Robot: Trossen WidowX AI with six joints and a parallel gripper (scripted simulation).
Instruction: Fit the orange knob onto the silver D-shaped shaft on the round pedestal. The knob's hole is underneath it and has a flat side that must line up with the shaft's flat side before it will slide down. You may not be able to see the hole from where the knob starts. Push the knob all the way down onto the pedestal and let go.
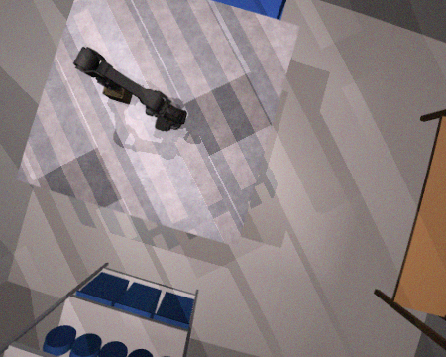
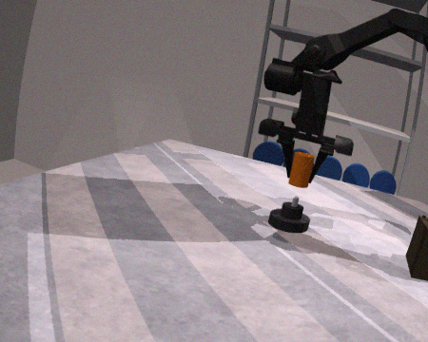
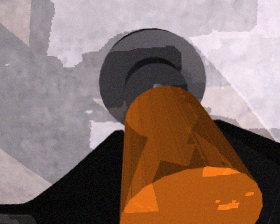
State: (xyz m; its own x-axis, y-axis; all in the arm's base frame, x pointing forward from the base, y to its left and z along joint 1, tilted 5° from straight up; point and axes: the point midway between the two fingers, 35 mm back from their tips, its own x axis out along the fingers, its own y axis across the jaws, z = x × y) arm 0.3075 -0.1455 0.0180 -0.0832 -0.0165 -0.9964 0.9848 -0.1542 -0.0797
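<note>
Right now the orange knob is 30 mm above my gripper tip. Also, from my gripper tip: round pedestal 60 mm below.
</note>
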